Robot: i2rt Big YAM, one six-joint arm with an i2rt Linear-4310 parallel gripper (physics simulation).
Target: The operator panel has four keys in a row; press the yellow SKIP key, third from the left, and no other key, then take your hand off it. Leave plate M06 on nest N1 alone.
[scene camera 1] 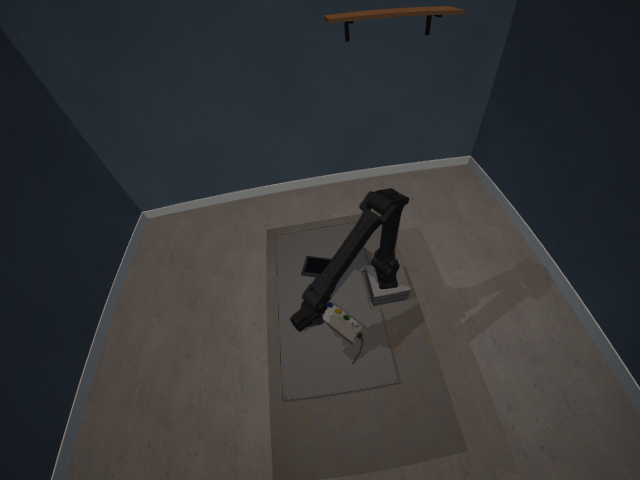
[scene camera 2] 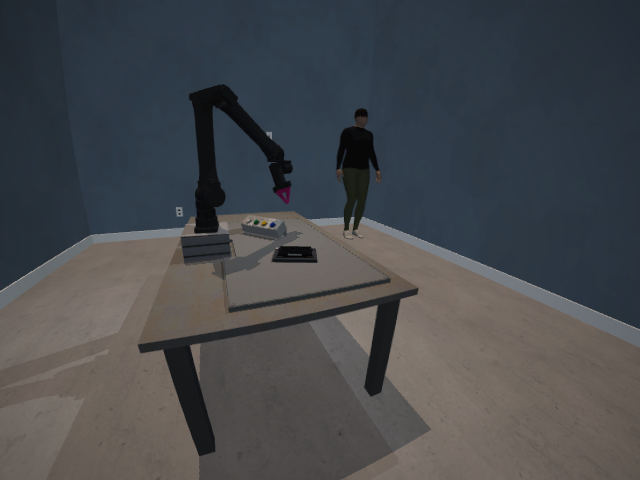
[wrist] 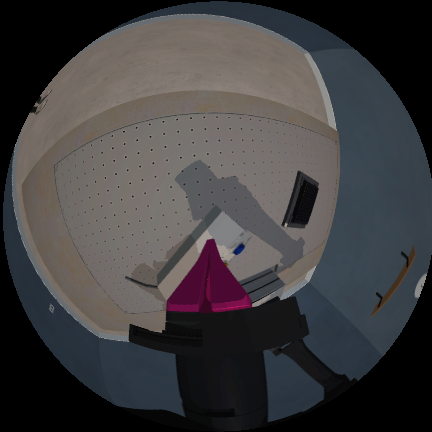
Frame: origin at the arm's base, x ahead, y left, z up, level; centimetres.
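Seen in the pictures: gripper, between the fingertips: (scene camera 2: 287, 203) (wrist: 211, 242); arm's base, origin of its link: (scene camera 1: 386, 277) (scene camera 2: 207, 228).
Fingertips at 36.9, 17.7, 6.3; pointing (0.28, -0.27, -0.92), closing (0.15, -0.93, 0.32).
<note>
Pixels of each thing's top centre, then the offset from my fingertips to it, as dx, dy, dz. "spot": a spot on its surface instead. Level surfaces: height alone.
- operator panel, centre of its top: (wrist: 207, 277) (scene camera 1: 338, 316) (scene camera 2: 263, 218) -12.4, -0.9, -6.8
- yellow SKIP key, centre of its top: (scene camera 1: 337, 310) (scene camera 2: 264, 221) -12.3, -4.2, -7.7
- green key, centre of its top: (scene camera 1: 346, 317) (scene camera 2: 256, 220) -15.8, -0.7, -7.7
- blue key, centre of its top: (wrist: 240, 251) (scene camera 1: 329, 304) (scene camera 2: 272, 222) -8.7, -7.8, -7.7
- nest N1, a spot on its surface: (wrist: 304, 201) (scene camera 1: 316, 267) spot: -3.1, -31.6, -12.6
- perforated board, height of its surface: dz -15.1
- table, height of its surface: dz -16.4
- cable, a spot on its surface: (wrist: 140, 282) spot: -18.8, +15.0, -14.8
The operator panel (scene camera 1: 341, 325) (scene camera 2: 262, 230) (wrist: 187, 257) is a pale sloped box with a row of white, green, yellow and blue keys. The yellow SKIP key (scene camera 1: 338, 311) (scene camera 2: 264, 223) lies between the green key (scene camera 1: 346, 317) (scene camera 2: 256, 221) and the blue key (scene camera 1: 329, 304) (scene camera 2: 272, 224) (wrist: 239, 249); in the wrist view my fingers nearly hide it. My gripper (scene camera 2: 287, 202) (wrist: 211, 242) has magenta fingers, is shut and empty, and hangs above the panel, apart from it. Plate M06 on nest N1 (scene camera 1: 316, 266) (scene camera 2: 294, 253) (wrist: 304, 201) is a dark ribbed block on the board.
The perforated board (scene camera 1: 330, 377) (scene camera 2: 289, 289) (wrist: 125, 175) lies on the table (scene camera 2: 180, 315). The arm's base block (scene camera 1: 390, 296) (scene camera 2: 205, 245) stands beside the board. A cable (scene camera 1: 359, 351) (wrist: 140, 282) leaves the panel's end. A person (scene camera 2: 357, 149) stands beyond the table.
</note>
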